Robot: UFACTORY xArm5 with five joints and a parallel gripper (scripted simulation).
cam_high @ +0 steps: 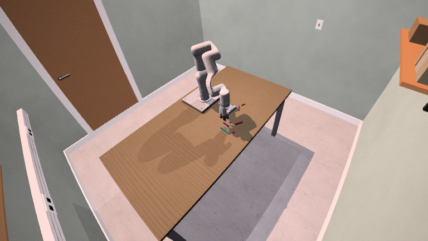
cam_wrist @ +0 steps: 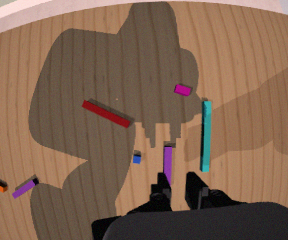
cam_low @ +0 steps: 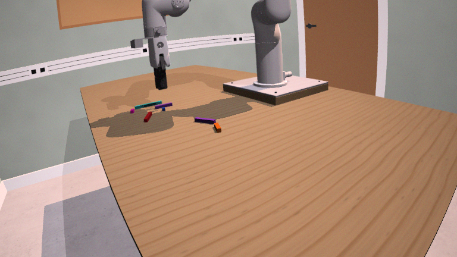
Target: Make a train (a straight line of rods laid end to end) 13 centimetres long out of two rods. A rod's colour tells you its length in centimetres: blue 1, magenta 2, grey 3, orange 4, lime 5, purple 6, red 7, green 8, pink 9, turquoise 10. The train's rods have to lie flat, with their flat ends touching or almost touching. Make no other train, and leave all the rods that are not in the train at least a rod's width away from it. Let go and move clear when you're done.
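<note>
Now: hand 8 cm above the blue rod, 4 cm to the right of it and 1 cm short of it. Also, from my hand: turquoise rod (8 cm below, 6 cm to the right, 4 cm ahead); magenta rod (11 cm ahead, 8 cm below, 2 cm to the right); red rod (8 cm to the left, 8 cm below, 8 cm ahead).
</note>
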